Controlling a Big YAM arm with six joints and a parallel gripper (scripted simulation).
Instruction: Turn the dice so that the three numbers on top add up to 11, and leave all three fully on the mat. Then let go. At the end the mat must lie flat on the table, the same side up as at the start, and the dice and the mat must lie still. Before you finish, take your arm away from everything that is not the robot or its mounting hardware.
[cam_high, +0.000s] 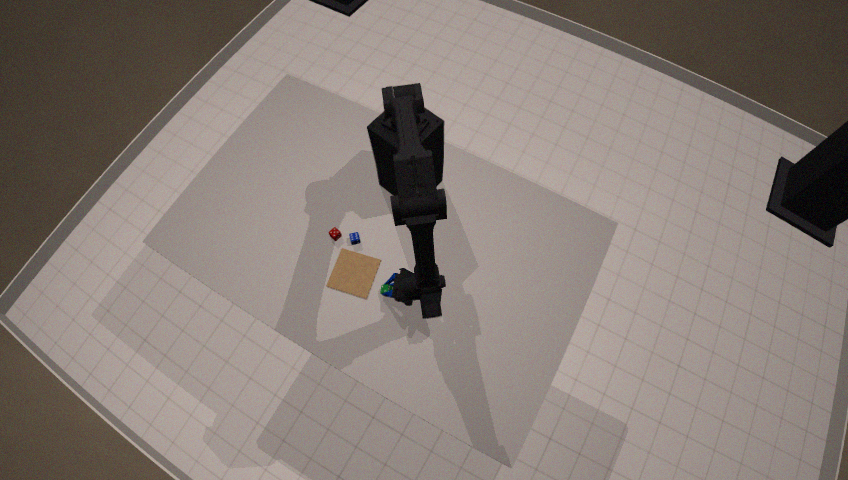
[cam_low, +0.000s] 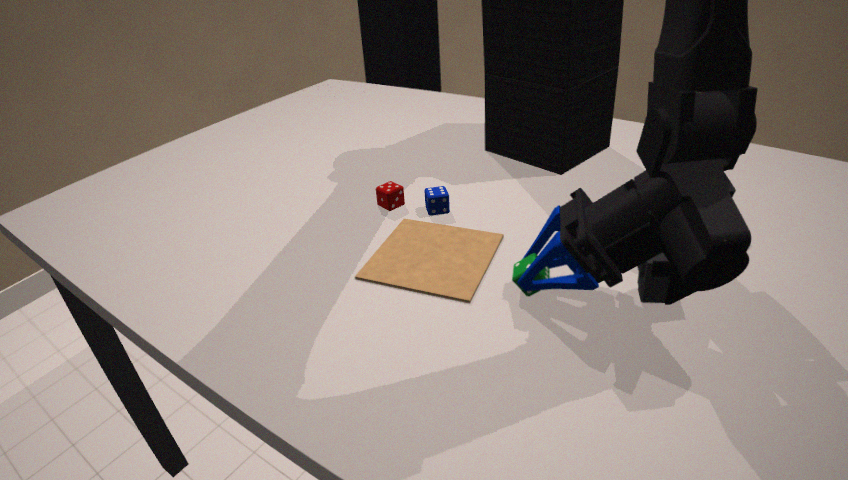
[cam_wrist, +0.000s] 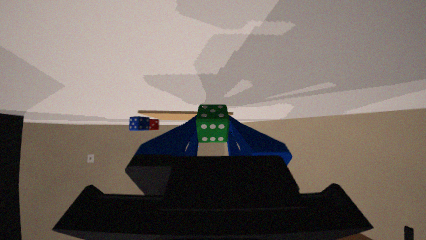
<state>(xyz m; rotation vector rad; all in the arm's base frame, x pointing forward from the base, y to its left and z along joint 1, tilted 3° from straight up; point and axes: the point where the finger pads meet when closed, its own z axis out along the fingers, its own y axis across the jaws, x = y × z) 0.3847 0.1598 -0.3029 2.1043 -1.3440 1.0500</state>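
My hand is right at the green die. Also, from my hand: tan mat: 13 cm to the right, 2 cm below, 1 cm ahead; red die: 26 cm to the right, 7 cm behind, 1 cm below; blue die: 19 cm to the right, 9 cm behind, 1 cm below.
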